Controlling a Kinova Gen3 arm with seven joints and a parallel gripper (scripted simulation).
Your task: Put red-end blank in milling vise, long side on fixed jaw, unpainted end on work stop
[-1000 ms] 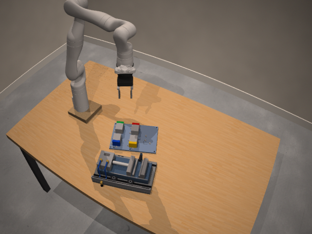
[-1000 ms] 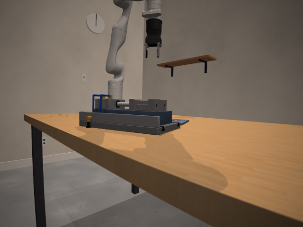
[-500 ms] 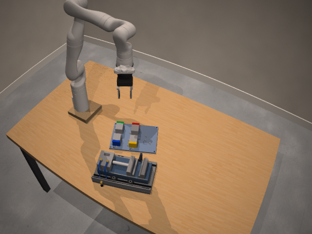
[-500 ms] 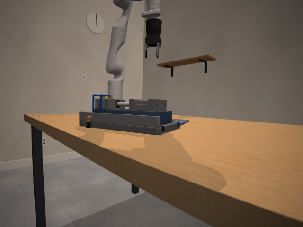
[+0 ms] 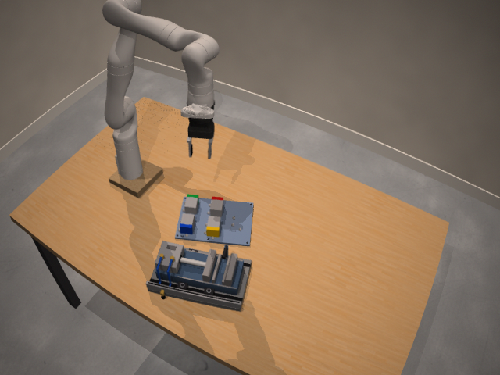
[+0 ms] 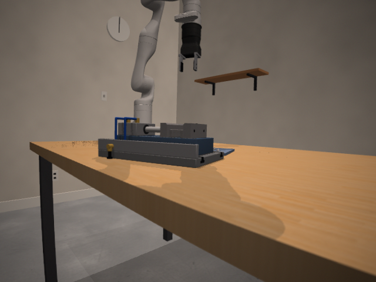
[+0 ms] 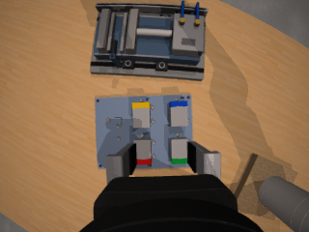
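The red-ended blank lies 30 mm ahead of my hand, 60 mm to the left of it and 290 mm below it. Also, from my hand: green-ended blank (60 mm behind, 30 mm to the left, 290 mm below); yellow-ended blank (50 mm ahead, 30 mm to the right, 290 mm below); blue-ended blank (30 mm behind, 60 mm to the right, 290 mm below).
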